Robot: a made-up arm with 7 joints. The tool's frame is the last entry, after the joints. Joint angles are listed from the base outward.
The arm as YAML. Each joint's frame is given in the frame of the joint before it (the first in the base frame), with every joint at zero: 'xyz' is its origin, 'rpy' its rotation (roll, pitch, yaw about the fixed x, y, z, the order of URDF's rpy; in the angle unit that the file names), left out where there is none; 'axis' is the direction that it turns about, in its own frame. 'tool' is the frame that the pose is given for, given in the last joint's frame.
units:
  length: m
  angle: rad
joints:
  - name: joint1
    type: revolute
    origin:
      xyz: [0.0, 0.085, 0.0]
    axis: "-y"
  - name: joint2
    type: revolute
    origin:
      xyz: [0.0, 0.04, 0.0]
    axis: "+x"
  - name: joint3
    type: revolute
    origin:
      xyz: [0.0, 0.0, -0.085]
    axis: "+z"
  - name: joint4
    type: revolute
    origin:
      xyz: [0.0, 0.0, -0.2]
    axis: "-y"
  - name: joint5
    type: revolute
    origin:
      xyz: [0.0, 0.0, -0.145]
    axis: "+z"
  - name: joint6
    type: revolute
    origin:
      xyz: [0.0, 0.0, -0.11]
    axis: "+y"
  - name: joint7
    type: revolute
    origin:
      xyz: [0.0, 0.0, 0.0]
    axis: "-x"
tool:
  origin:
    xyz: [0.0, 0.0, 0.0]
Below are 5 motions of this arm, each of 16 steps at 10 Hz.
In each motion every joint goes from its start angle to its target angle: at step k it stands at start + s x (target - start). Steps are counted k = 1, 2, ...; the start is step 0. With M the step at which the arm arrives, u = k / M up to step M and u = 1 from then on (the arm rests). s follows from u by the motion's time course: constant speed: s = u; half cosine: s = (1 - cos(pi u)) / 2; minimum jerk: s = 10 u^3 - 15 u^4 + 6 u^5.
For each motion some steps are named. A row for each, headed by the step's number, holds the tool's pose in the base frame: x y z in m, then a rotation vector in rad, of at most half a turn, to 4 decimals.
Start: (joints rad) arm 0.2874 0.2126 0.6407 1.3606 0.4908 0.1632 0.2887
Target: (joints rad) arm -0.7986 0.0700 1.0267 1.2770 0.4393 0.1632 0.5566
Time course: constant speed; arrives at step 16
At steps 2, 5, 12, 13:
2: 0.2357 0.3462 -0.2712 -0.0843 -1.6155 0.6245
5: 0.1631 0.3513 -0.3201 -0.0262 -1.4284 0.6566
12: -0.0397 0.3581 -0.3599 0.1332 -0.9953 0.7107
13: -0.0698 0.3584 -0.3561 0.1585 -0.9340 0.7157

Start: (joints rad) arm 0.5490 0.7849 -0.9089 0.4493 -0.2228 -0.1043 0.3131
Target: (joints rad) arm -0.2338 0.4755 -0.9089 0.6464 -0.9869 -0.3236 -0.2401
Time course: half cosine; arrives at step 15
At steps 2, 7, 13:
2: 0.2723 0.4195 -0.3403 0.5134 -0.3496 -1.1796
7: 0.1703 0.3464 -0.4394 0.3606 -0.3516 -1.5821
13: -0.0056 0.2493 -0.4975 -0.0221 -0.5669 -1.9073

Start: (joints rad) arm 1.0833 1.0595 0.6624 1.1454 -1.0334 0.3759 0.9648
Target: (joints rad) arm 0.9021 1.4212 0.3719 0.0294 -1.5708 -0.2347 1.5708
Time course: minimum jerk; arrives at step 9
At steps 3, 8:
3: 0.1549 0.5732 0.1022 0.9676 -0.7547 -0.0403
8: 0.0681 0.6590 -0.0408 -0.0605 0.2759 -0.3669

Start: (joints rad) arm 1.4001 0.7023 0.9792 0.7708 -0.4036 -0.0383 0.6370
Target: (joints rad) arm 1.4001 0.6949 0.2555 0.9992 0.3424 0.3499 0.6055
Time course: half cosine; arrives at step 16
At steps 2, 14, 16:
2: 0.2757 0.5376 0.0580 0.4934 -2.1995 0.4552
14: 0.3187 0.4428 0.1529 -0.0244 -2.2560 -0.0105
16: 0.3212 0.4375 0.1552 -0.0518 -2.2466 -0.0344

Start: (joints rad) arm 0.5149 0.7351 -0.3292 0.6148 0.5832 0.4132 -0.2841
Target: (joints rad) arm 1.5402 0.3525 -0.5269 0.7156 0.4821 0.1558 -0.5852
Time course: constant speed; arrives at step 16
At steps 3, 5, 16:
3: 0.3799 0.3844 -0.2275 0.6311 -0.9059 0.3450
5: 0.4161 0.3593 -0.1850 0.6161 -1.0624 0.3585
16: 0.4813 0.2109 0.1299 0.5029 -1.9704 0.4648

